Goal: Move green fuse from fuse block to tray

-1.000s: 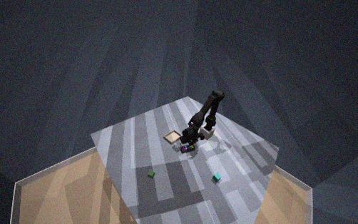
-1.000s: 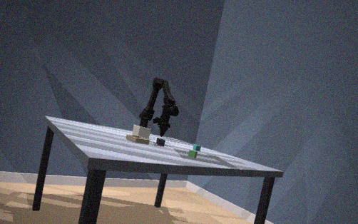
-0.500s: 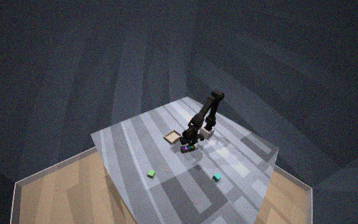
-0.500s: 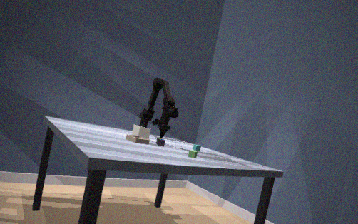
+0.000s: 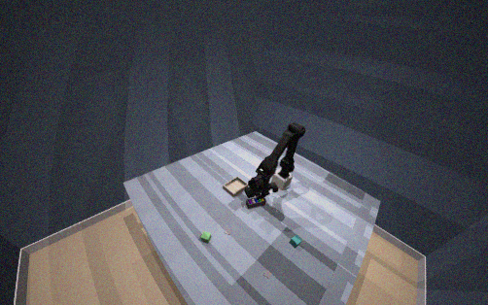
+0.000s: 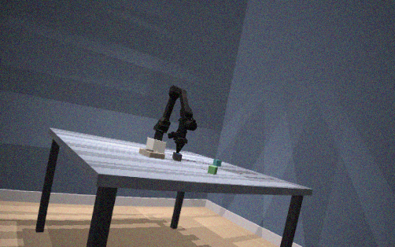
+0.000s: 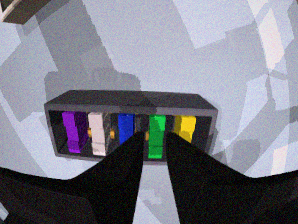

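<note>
My gripper tip is now 10 mm above the green fuse. Round my gripper tip: yellow fuse 20 mm behind, 10 mm to the left, 10 mm below; then beige tray 190 mm to the right, 40 mm below, 20 mm ahead; then blue fuse 20 mm ahead, 10 mm to the right, 10 mm below.
</note>
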